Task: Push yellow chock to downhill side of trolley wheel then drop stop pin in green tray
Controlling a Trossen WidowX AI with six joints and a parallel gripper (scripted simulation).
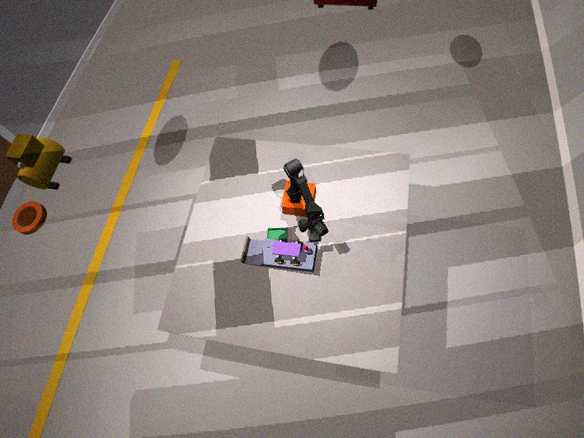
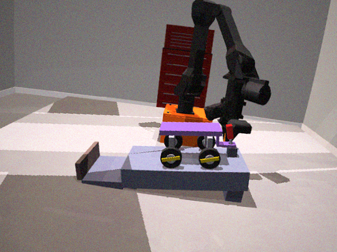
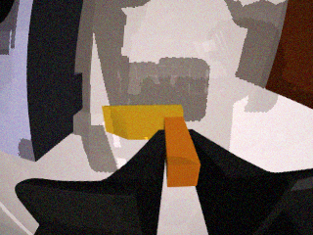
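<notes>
Now: the purple trolley 15 cm ahead of my gripper tip, 14 cm to the right of it and 5 cm above it. Also, from my gripper tip: ramp 15 cm ahead, 14 cm to the right, 1 cm below; red-headed stop pin 14 cm ahead, 7 cm above, 3 cm to the right; yellow chock 2 cm ahead, 1 cm below.
</notes>
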